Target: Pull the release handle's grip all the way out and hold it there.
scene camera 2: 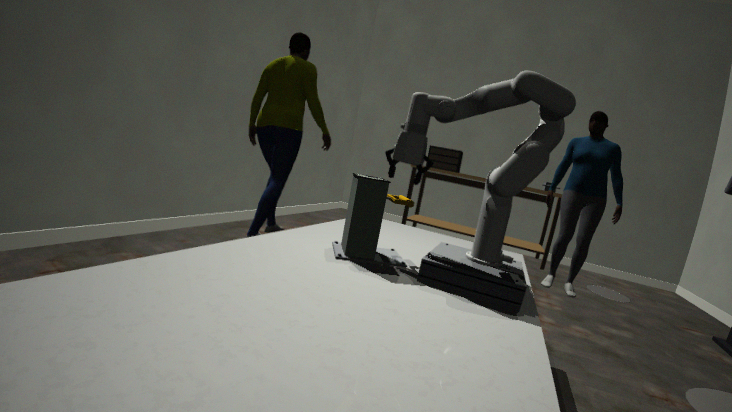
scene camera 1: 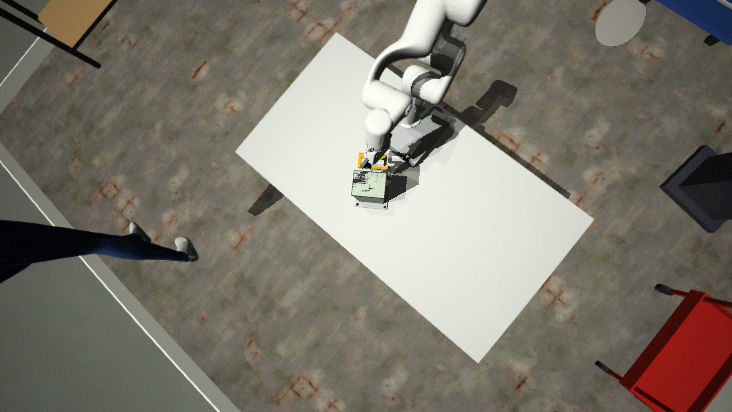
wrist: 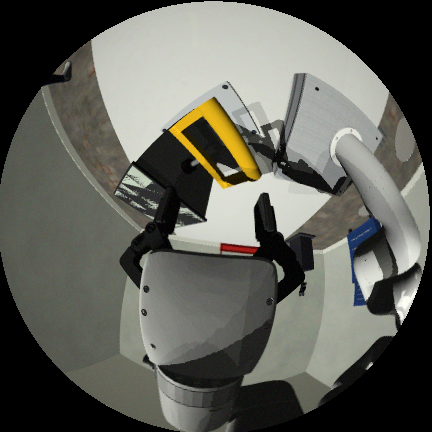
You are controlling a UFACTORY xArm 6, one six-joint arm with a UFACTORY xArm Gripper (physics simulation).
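Observation:
The release handle's yellow grip (scene camera 1: 361, 161) (scene camera 2: 400, 200) (wrist: 236, 142) is a rectangular frame standing out from the side of a dark green-grey post (scene camera 1: 368, 188) (scene camera 2: 365, 220) (wrist: 162, 162). In the wrist view, a short rod (wrist: 194, 163) shows between the grip and the post's dark face. The post stands upright on a bolted grey plate (scene camera 1: 371, 205) (scene camera 2: 338, 250). My gripper (scene camera 2: 404, 175) (wrist: 216, 196) is open and empty, pointing down, above the grip and apart from it. In the wrist view, the left finger overlaps the post's top. In scene camera 1, the arm partly hides the fingers.
The post and the arm's base block (scene camera 2: 471, 284) (wrist: 325, 120) stand on a white table (scene camera 1: 435, 245) (scene camera 2: 230, 317). The base is near the post, on the grip's side. Two people (scene camera 2: 284, 97) (scene camera 2: 586, 168) stand beyond the table. A red cart (scene camera 1: 681, 353) stands on the floor.

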